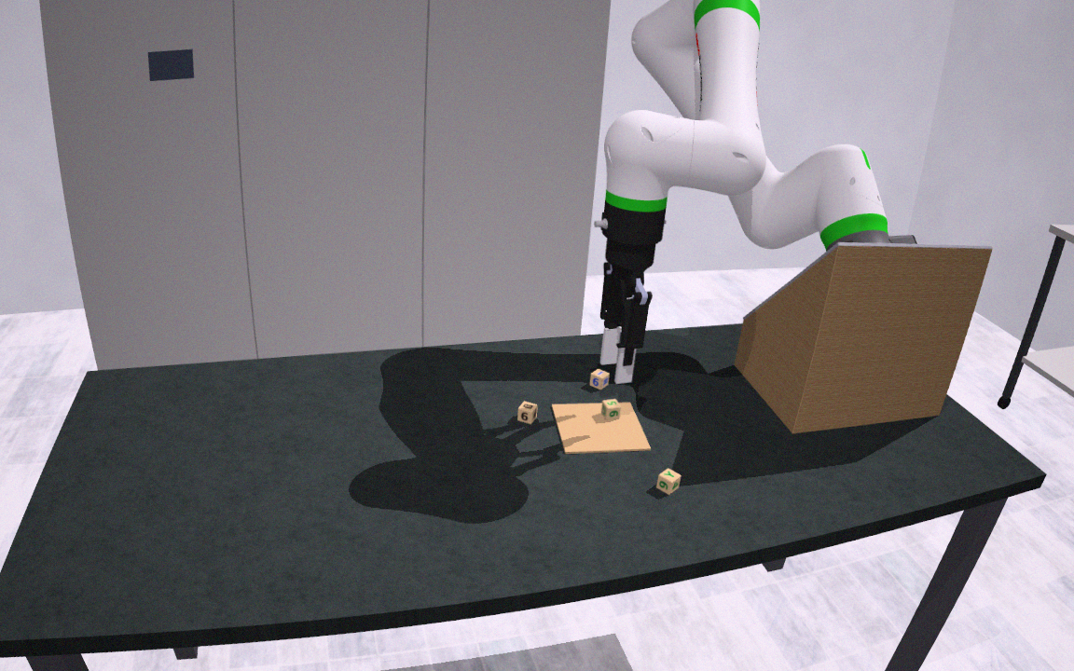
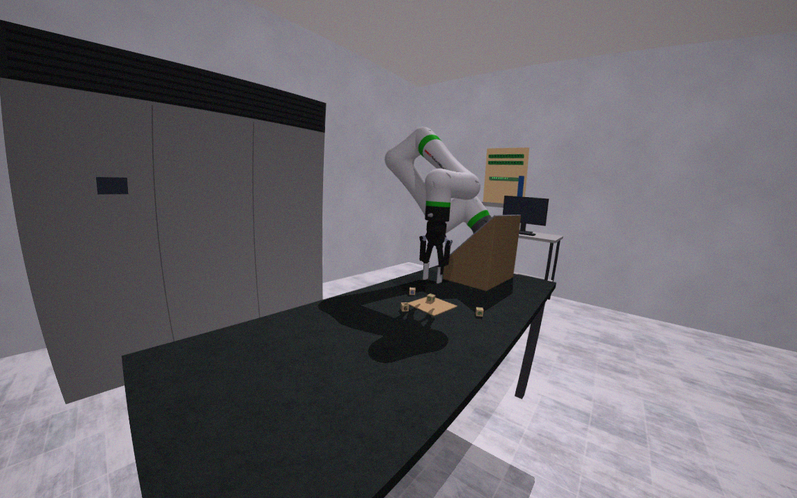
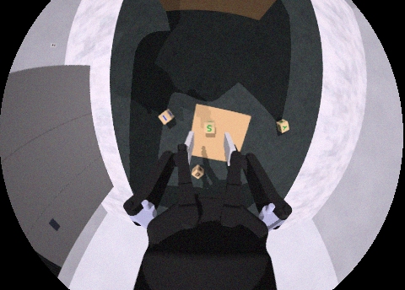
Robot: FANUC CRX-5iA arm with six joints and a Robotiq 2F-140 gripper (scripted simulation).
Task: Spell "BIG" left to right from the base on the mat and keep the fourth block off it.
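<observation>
Now: hand 2 cm short of the tan mat, 3 cm to the right of it and 12 cm above it.
</observation>
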